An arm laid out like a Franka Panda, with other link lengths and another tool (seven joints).
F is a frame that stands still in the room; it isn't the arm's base.
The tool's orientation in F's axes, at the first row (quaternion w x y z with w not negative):
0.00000, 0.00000, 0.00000, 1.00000
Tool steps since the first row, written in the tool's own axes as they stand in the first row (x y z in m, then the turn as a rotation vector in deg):
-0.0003, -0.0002, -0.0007, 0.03, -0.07, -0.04
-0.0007, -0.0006, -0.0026, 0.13, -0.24, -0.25
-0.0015, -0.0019, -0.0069, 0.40, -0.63, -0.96
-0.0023, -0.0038, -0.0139, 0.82, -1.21, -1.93
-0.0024, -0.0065, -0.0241, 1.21, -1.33, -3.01
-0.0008, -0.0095, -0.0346, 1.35, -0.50, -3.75
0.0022, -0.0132, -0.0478, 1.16, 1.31, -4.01
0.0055, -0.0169, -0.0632, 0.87, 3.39, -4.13
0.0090, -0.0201, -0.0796, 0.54, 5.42, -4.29
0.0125, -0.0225, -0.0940, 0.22, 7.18, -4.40
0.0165, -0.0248, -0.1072, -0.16, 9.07, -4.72
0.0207, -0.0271, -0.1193, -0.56, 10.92, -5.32
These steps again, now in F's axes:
0.0003, 0.0002, -0.0007, -0.03, 0.07, -0.04
0.0007, 0.0006, -0.0026, -0.13, 0.24, -0.25
0.0015, 0.0019, -0.0069, -0.40, 0.63, -0.96
0.0023, 0.0038, -0.0139, -0.82, 1.21, -1.93
0.0024, 0.0065, -0.0241, -1.21, 1.33, -3.01
0.0008, 0.0095, -0.0346, -1.35, 0.50, -3.75
-0.0022, 0.0132, -0.0478, -1.16, -1.31, -4.01
-0.0055, 0.0169, -0.0632, -0.87, -3.39, -4.13
-0.0090, 0.0201, -0.0796, -0.54, -5.42, -4.29
-0.0125, 0.0225, -0.0940, -0.22, -7.18, -4.40
-0.0165, 0.0248, -0.1072, 0.16, -9.07, -4.72
-0.0207, 0.0271, -0.1193, 0.56, -10.92, -5.32

